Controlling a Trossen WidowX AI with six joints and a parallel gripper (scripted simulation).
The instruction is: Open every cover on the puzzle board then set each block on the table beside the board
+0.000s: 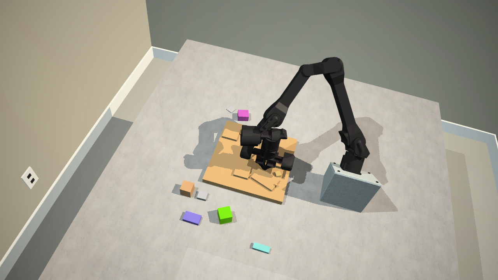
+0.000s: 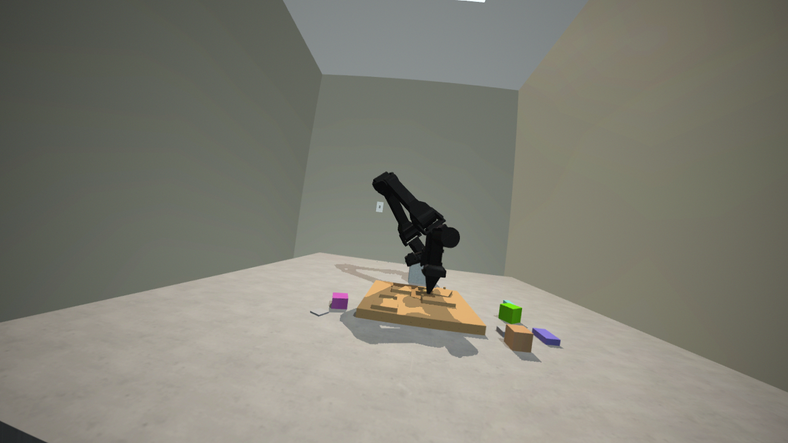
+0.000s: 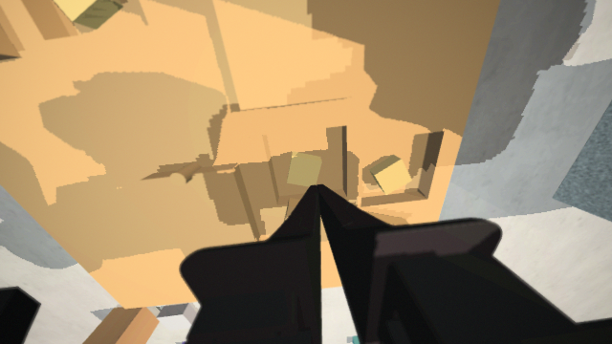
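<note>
The grey block is 190 mm ahead of my gripper tip, 160 mm to the left of it and 20 mm below it. From my gripper tip the other things lie so: orange block 240 mm ahead, 160 mm to the left; then magenta block 140 mm ahead, 240 mm to the right, 10 mm below; then green block 90 mm ahead, 220 mm to the left.
</note>
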